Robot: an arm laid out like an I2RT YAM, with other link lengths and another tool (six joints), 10 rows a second.
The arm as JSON. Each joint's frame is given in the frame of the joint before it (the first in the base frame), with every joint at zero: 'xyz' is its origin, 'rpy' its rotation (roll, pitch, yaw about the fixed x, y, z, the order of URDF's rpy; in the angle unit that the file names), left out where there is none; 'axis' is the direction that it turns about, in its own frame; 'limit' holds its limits. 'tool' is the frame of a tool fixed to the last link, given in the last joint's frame.
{
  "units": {
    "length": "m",
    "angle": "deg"
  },
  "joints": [
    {
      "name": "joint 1",
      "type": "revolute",
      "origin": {
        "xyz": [
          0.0,
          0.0,
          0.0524
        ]
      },
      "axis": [
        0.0,
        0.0,
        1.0
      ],
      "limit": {
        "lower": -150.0,
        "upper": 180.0
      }
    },
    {
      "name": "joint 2",
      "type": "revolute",
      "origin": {
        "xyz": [
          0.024,
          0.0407,
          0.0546
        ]
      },
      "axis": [
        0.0,
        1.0,
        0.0
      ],
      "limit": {
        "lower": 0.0,
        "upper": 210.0
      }
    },
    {
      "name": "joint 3",
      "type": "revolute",
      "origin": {
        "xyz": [
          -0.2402,
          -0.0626,
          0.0
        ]
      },
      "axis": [
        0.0,
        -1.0,
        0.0
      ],
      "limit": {
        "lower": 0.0,
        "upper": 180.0
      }
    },
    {
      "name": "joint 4",
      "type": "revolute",
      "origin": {
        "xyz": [
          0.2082,
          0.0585,
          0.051
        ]
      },
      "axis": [
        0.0,
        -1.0,
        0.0
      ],
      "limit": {
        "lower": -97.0,
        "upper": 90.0
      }
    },
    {
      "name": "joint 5",
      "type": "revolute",
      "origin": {
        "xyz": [
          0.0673,
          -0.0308,
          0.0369
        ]
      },
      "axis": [
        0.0,
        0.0,
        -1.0
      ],
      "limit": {
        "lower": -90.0,
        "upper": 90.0
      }
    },
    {
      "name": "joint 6",
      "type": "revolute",
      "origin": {
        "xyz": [
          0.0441,
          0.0,
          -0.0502
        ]
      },
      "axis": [
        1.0,
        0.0,
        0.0
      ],
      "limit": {
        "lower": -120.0,
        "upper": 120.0
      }
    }
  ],
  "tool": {
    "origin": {
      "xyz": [
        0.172,
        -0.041,
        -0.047
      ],
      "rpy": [
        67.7,
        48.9,
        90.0
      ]
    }
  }
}
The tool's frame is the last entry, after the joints.
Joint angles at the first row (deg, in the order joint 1, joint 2, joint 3, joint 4, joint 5, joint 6):
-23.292, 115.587, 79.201, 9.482, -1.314, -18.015
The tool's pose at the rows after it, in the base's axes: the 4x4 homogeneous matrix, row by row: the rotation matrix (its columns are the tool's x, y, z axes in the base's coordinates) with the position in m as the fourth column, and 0 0 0 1 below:
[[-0.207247, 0.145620, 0.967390, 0.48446], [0.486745, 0.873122, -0.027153, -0.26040], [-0.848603, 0.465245, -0.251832, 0.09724], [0, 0, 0, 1]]
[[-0.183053, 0.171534, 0.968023, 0.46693], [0.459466, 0.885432, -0.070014, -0.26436], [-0.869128, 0.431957, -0.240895, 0.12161], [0, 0, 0, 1]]
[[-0.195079, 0.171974, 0.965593, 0.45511], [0.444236, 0.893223, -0.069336, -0.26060], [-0.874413, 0.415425, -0.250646, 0.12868], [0, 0, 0, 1]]
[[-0.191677, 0.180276, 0.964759, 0.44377], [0.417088, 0.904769, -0.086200, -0.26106], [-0.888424, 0.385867, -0.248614, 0.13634], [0, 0, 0, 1]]
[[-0.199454, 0.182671, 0.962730, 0.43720], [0.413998, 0.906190, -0.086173, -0.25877], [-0.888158, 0.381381, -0.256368, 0.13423], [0, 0, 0, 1]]
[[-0.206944, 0.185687, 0.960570, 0.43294], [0.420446, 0.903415, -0.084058, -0.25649], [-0.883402, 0.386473, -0.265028, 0.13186], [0, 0, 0, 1]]
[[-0.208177, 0.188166, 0.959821, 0.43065], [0.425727, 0.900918, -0.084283, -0.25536], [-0.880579, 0.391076, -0.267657, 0.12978], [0, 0, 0, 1]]
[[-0.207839, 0.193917, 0.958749, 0.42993], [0.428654, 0.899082, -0.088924, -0.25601], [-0.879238, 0.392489, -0.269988, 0.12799], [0, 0, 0, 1]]
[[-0.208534, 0.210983, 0.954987, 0.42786], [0.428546, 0.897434, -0.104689, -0.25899], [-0.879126, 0.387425, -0.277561, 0.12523], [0, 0, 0, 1]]
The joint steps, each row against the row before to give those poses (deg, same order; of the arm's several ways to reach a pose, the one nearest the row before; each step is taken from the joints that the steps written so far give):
0.002, -5.182, -4.133, 1.679, 1.047, -1.669
-0.088, -5.005, -2.114, -1.487, 2.462, -0.967
0.000, -3.255, -2.282, -1.147, 0.178, -1.141
0.000, -2.815, -2.725, 0.699, 1.141, -1.407
-0.001, -1.328, -1.852, 0.182, 0.090, -0.356
0.000, -0.791, -0.791, -0.617, -0.087, 0.176
0.000, -0.356, -0.616, -0.001, -0.002, 0.263
0.000, 0.173, -0.089, 0.087, 0.263, 0.176
-0.001, 0.442, 0.003, 0.087, 0.962, 0.000

